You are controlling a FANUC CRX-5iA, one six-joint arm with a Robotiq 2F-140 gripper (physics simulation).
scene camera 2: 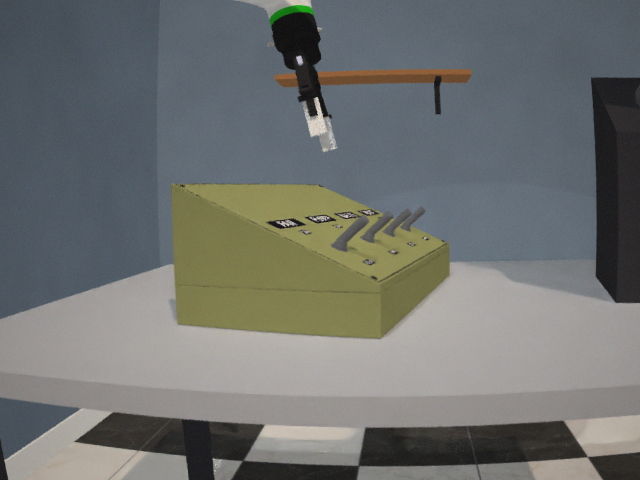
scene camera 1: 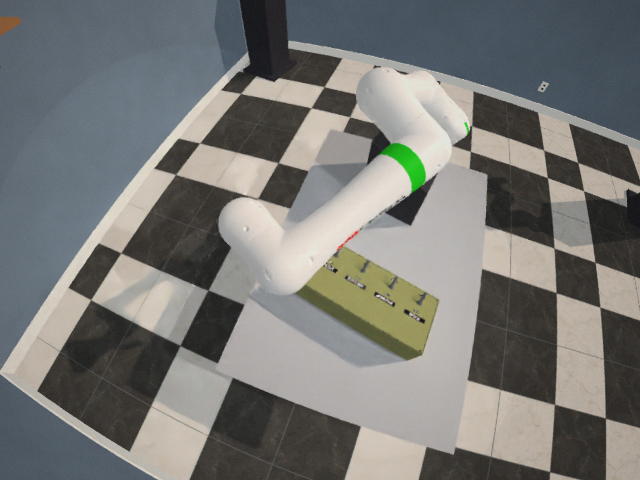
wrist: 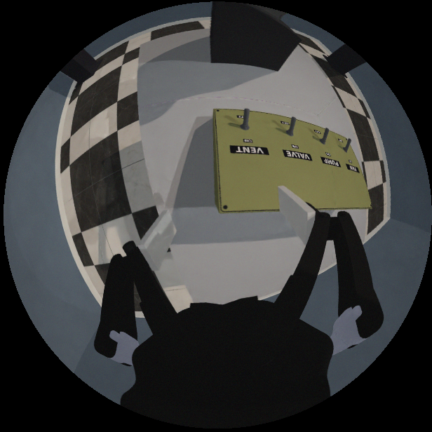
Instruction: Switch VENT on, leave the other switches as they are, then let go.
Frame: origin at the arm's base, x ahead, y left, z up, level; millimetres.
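Where they show: gripper, fingertip midpoint: point(scene camera 2: 325, 142).
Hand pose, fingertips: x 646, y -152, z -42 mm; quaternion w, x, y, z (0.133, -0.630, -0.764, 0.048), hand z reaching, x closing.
Observation:
After its pixels a point has its place.
A green sloped box point(scene camera 1: 361, 315) @[x 657, y 114, z -128 mm] point(scene camera 2: 279, 258) @[x 532, y 349, z -210 mm] point(wrist: 250, 185) carries four grey levers. The VENT lever point(scene camera 1: 337, 253) @[x 473, y -76, z -189 mm] point(scene camera 2: 413, 219) @[x 462, y -74, z -188 mm] point(wrist: 245, 120) is at the far end in scene camera 2 and leftmost in the wrist view. Its tip leans away from the VENT label point(wrist: 249, 150), toward the box's low edge. The VALVE lever point(wrist: 291, 126), PUMP lever point(wrist: 325, 135) and FAN lever point(wrist: 347, 145) lean the same way. The small position marks are hard to read. My gripper point(scene camera 2: 322, 136) @[x 646, y -152, z -42 mm] point(wrist: 224, 209) is open and empty, high above the box's tall side; the arm hides it in scene camera 1.
The box stands on a grey table point(scene camera 1: 341, 382) @[x 861, y 172, z -295 mm] point(scene camera 2: 258, 366) @[x 501, y 478, z -296 mm]. A dark pedestal point(scene camera 2: 617, 206) @[x 129, y 108, z -161 mm] point(wrist: 250, 40) stands beyond the box's low side. The arm point(scene camera 1: 356, 201) @[x 611, y 1, z 364 mm] reaches over the VENT end in scene camera 1. An orange wall shelf point(scene camera 2: 382, 77) shows behind.

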